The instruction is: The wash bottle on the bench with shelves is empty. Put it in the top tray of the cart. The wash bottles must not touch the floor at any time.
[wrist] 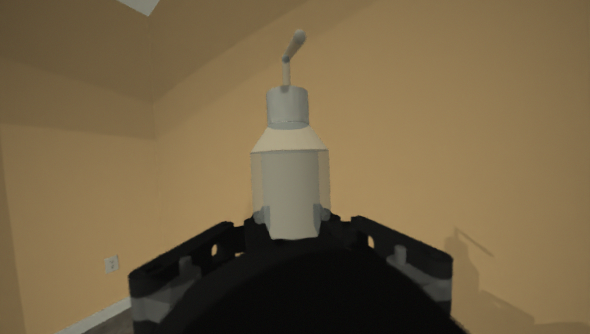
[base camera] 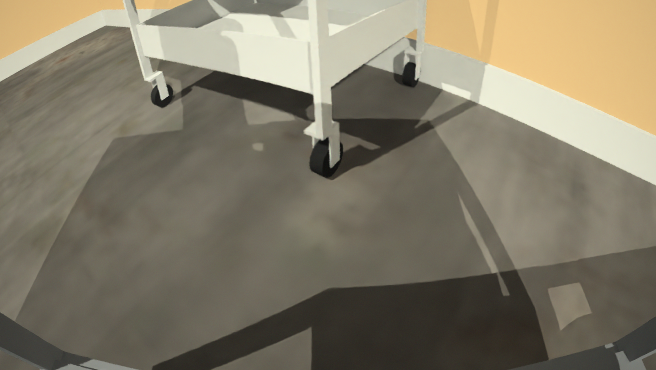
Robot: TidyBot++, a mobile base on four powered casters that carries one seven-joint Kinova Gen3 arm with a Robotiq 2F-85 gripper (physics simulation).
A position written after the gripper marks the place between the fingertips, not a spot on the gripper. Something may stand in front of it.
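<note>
A white cart (base camera: pixel 310 53) is visible in the robot's scene, and so is the gripper (wrist: pixel 291 214).
</note>
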